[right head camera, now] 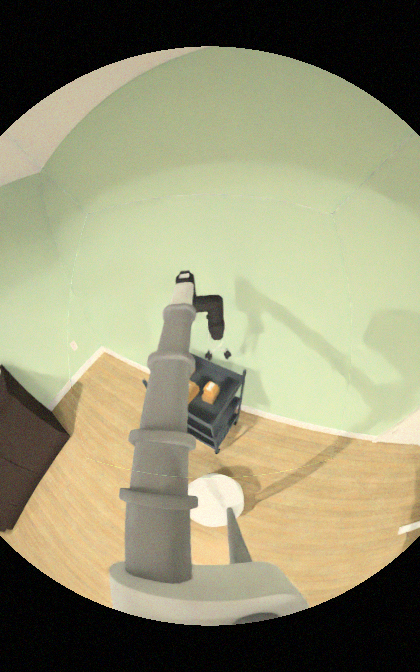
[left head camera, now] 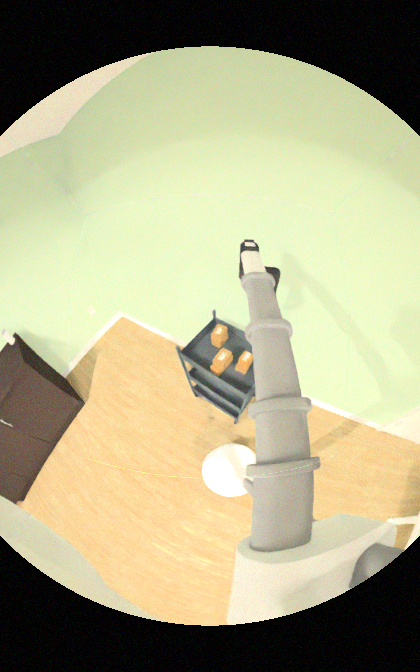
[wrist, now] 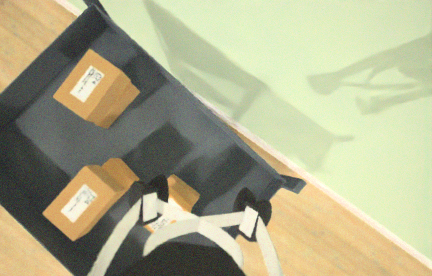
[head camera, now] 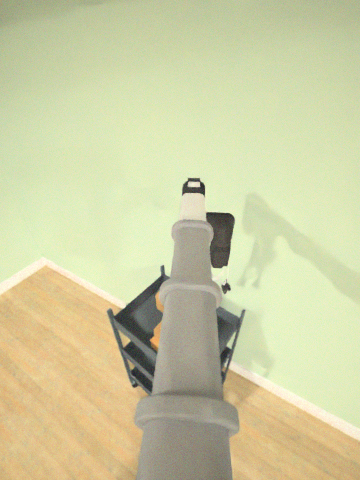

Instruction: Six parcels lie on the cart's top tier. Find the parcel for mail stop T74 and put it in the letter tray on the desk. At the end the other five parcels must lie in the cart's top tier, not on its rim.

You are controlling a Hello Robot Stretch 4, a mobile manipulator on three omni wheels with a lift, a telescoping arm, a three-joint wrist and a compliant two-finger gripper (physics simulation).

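Frame: origin at the robot's base, x down, y left, z ahead, level; centimetres.
Seen in the pictures: gripper, between the fingertips: [wrist: 201,197].
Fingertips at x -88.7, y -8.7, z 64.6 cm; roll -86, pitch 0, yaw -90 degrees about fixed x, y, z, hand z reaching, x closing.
A point is followed by its place in that frame.
My gripper [right head camera: 218,354] [wrist: 201,197] @(x -88.7, y -8.7, z 64.5 cm) is open and empty, pointing down above the top tier of the dark cart [head camera: 142,312] @(x -63.5, y 21.6, z 71.3 cm) [left head camera: 200,348] [wrist: 150,112] @(x -63.5, y 2.9, z 74.9 cm). In the wrist view a small parcel [wrist: 184,192] @(x -68.5, y -5.9, z 62.1 cm) [left head camera: 244,362] [right head camera: 210,393] lies below and between the fingers, its label partly covered by them. A labelled parcel [wrist: 79,203] @(x -73.7, y 8.4, z 59.1 cm) [left head camera: 222,358] lies left of the fingers, with another brown parcel part [wrist: 121,172] @(x -68.7, y 4.7, z 63.8 cm) against its far side. A further labelled parcel [wrist: 107,102] @(x -70.9, y 8.2, z 74.5 cm) [left head camera: 219,337] lies farther up in the tier. The labels are too blurred to read. The letter tray cannot be made out.
The green wall [head camera: 125,125] @(x -136.3, y 28.4, z 107.8 cm) [left head camera: 200,240] stands behind the cart. A large dark brown piece of furniture [left head camera: 40,395] [right head camera: 25,450] stands at the left. A white round disc [left head camera: 225,470] [right head camera: 215,507] is below my arm [head camera: 187,350] @(x -130.8, y 0.1, z 20.8 cm), which covers part of the cart.
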